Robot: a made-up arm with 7 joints.
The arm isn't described. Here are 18 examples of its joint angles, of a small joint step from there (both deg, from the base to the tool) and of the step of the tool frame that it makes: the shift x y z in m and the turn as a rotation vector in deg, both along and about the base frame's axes.
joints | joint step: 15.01 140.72 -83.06 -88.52 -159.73 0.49 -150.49 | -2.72 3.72 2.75 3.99 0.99 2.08 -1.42
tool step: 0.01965 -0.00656 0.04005 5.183 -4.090 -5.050
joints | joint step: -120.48 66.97 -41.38 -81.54 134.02 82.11 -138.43 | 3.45 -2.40 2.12 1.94 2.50 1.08 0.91
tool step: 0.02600 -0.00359 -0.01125 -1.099 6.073 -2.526
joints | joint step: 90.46 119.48 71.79 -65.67 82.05 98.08 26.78 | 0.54 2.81 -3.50 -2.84 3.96 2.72 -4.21
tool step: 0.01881 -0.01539 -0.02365 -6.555 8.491 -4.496
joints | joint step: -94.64 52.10 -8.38 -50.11 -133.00 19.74 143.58 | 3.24 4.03 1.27 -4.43 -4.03 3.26 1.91
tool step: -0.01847 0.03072 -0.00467 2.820 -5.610 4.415
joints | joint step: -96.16 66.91 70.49 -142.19 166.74 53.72 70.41 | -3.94 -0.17 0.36 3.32 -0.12 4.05 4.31
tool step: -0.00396 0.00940 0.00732 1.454 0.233 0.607
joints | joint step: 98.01 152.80 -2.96 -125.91 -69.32 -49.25 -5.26 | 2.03 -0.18 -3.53 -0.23 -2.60 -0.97 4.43
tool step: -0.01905 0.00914 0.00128 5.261 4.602 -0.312
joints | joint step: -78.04 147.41 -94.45 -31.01 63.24 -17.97 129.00 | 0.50 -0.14 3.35 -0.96 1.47 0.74 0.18
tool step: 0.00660 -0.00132 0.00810 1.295 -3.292 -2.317
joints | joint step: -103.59 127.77 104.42 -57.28 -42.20 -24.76 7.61 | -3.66 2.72 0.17 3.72 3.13 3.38 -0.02
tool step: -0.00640 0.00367 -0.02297 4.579 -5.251 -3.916
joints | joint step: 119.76 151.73 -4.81 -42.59 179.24 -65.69 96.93 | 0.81 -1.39 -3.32 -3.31 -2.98 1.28 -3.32
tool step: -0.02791 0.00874 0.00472 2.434 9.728 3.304
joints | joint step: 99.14 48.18 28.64 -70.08 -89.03 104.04 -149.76 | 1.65 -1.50 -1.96 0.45 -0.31 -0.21 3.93
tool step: -0.01646 -0.01805 0.00496 -3.518 0.754 -0.214
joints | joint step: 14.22 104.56 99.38 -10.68 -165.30 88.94 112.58 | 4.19 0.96 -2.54 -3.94 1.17 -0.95 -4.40
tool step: 0.00845 -0.00814 0.02129 3.269 3.814 4.609
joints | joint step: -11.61 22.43 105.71 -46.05 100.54 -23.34 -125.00 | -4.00 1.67 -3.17 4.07 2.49 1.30 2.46
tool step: 0.04849 0.00498 0.00743 0.062 -7.842 -3.670
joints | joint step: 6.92 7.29 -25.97 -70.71 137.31 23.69 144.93 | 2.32 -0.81 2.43 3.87 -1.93 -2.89 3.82
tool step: -0.02224 0.00727 -0.01466 1.362 8.525 5.314
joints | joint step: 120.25 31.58 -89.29 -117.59 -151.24 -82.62 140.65 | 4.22 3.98 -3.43 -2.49 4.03 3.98 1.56
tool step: 0.01985 0.01269 0.04081 -0.447 8.993 4.898
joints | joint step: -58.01 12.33 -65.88 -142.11 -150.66 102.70 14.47 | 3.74 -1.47 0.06 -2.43 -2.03 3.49 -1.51
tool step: -0.01324 0.00454 -0.00949 -6.247 4.489 -2.132
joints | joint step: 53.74 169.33 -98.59 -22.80 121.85 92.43 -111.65 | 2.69 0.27 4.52 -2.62 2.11 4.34 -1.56
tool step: 0.01186 0.01315 -0.02229 -5.296 -4.478 1.694
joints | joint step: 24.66 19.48 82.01 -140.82 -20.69 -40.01 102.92 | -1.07 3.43 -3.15 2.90 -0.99 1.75 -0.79
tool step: 0.01646 0.01920 0.00469 -1.243 0.151 -0.749
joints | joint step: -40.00 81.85 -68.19 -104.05 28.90 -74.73 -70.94 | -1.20 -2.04 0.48 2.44 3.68 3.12 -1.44
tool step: 0.01379 -0.00523 -0.00277 -0.994 0.162 4.892
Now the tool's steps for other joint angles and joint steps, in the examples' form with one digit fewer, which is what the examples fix.
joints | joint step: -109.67 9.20 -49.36 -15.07 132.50 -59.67 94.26 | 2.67 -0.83 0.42 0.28 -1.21 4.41 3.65
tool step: 0.0083 0.0019 -0.0257 0.54 2.55 -5.03
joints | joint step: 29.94 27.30 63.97 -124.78 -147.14 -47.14 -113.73 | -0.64 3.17 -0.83 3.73 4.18 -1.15 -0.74
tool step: 0.0089 0.0189 0.0058 -3.46 0.48 -2.33
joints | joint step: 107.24 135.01 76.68 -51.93 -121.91 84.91 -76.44 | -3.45 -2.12 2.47 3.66 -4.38 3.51 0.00
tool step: -0.0070 0.0113 0.0414 4.79 -7.44 -1.17
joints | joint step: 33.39 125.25 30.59 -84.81 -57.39 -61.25 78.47 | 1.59 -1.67 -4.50 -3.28 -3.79 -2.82 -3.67
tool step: -0.0057 0.0122 -0.0358 4.10 9.52 -2.76
